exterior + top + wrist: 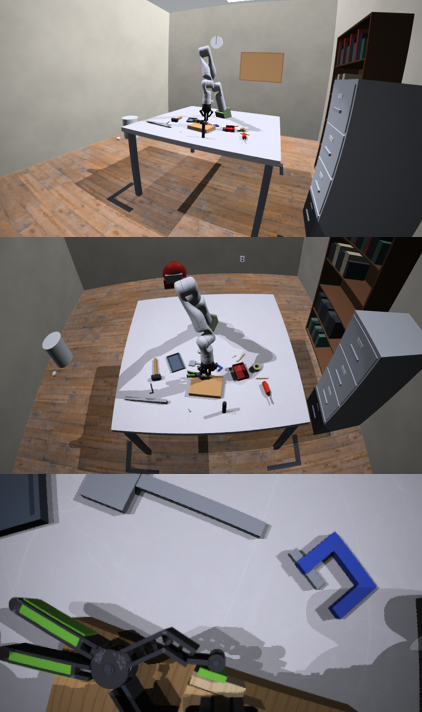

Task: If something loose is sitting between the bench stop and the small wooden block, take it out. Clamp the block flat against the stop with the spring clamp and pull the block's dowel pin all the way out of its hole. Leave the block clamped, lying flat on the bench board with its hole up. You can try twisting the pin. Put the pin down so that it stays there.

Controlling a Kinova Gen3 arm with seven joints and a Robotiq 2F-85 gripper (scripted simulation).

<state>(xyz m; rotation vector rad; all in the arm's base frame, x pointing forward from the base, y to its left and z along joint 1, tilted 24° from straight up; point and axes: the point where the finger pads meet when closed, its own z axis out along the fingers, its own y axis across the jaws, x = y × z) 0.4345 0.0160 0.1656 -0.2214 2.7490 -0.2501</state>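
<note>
Now: the round dowel pin 2 cm below my hand. From my hand the other things lie so: grey t-shaped tool 13 cm behind, 7 cm to the right, 7 cm below; wooden bench board 5 cm ahead, 2 cm to the right, 5 cm below; wooden block 4 cm below.
</note>
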